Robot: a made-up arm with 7 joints.
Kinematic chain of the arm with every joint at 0, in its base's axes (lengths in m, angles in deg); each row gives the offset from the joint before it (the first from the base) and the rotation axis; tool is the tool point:
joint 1: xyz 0 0 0 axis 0 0.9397 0.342
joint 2: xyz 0 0 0 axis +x
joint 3: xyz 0 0 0 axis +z
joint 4: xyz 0.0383 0 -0.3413 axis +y
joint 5: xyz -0.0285 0 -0.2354 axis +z
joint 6: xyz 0 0 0 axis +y
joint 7: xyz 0 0 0 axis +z
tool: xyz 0 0 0
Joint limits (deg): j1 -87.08..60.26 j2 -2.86..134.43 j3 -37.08..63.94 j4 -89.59..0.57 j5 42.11..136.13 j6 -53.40..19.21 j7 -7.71..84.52
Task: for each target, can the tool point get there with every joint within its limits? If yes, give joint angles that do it. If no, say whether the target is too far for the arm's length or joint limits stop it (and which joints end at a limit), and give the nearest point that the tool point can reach.
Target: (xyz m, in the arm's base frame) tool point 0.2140 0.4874 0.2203
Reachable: yes | joints -67.49 94.15 -13.97 -27.80 82.36 -23.57 55.17
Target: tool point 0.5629 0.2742 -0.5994
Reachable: no: too far | nearest point 0.3770 0.1837 -0.4015 | short by 0.286 m
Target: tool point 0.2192 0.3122 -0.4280
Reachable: yes | joints -11.61 26.97 35.47 -31.73 122.45 4.37 57.21
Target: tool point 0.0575 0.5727 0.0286
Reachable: yes | joints 22.85 99.00 -12.57 -27.45 92.38 -26.97 31.04
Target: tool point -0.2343 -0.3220 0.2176
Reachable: no: joint limits stop it (at a limit: joint 2, joint 3, joint 4) | nearest point -0.2365 0.1137 0.3794 | short by 0.465 m
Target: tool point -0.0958 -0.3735 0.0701
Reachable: no: joint limits stop it (at a limit: joint 1, joint 2, joint 3, joint 4) | nearest point 0.2890 -0.3481 0.0901 | short by 0.386 m
